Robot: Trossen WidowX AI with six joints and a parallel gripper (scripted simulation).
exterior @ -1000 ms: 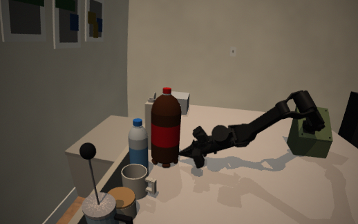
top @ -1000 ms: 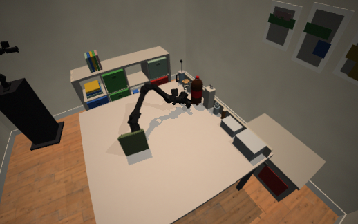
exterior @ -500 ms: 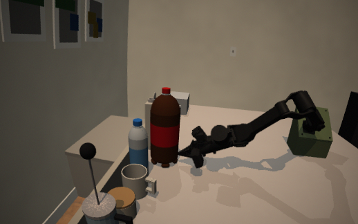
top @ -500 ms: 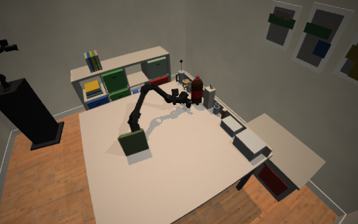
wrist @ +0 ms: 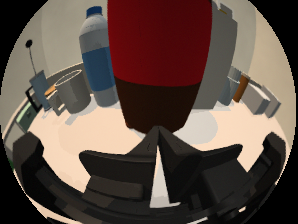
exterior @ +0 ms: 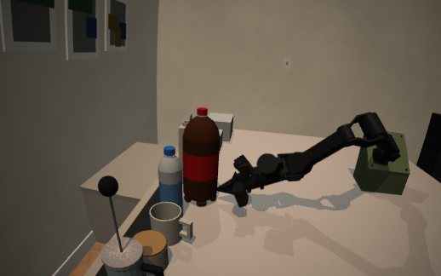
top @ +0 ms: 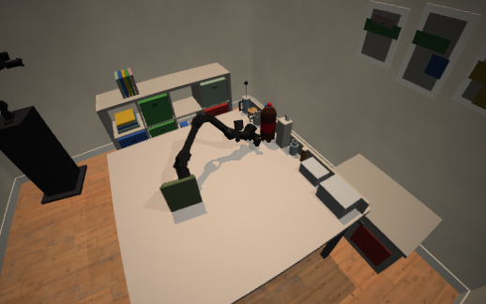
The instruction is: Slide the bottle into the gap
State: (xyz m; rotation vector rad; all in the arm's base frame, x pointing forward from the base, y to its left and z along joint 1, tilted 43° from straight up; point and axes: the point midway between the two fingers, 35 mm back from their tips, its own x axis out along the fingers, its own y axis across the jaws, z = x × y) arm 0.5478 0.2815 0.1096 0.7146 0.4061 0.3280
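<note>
My hand is 80 mm short of the dark cola bottle, 20 mm to the right of it and 90 mm below it. Round my hand: water bottle (130 mm ahead, 130 mm to the left, 50 mm above); lidded jar (90 mm ahead, 320 mm to the left, 30 mm below).
</note>
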